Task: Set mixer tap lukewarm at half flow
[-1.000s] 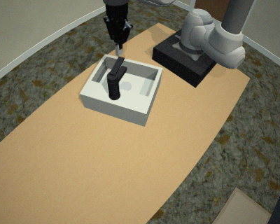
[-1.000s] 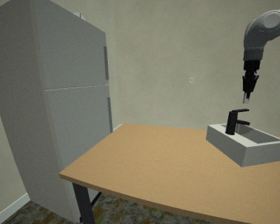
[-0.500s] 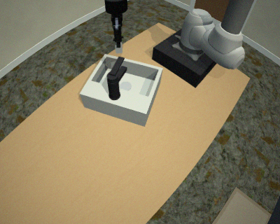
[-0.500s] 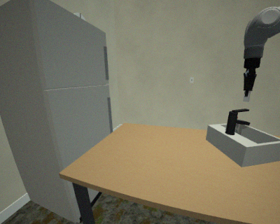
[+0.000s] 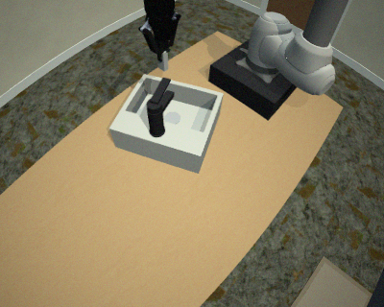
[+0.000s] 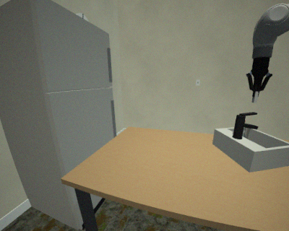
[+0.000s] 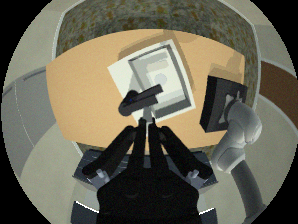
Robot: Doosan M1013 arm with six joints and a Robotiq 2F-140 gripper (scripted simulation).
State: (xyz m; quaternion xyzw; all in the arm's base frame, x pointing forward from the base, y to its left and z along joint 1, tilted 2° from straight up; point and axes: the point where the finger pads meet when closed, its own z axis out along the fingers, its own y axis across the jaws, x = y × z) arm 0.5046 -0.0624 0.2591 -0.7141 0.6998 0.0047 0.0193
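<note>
My gripper is now 10 cm above the lever, 3 cm short of it and 1 cm to the right of it. From my hand the other things lie so: white sink basin: 33 cm below, 4 cm behind, 2 cm to the right; then black mixer tap: 15 cm below, 5 cm ahead, 2 cm to the left.
</note>
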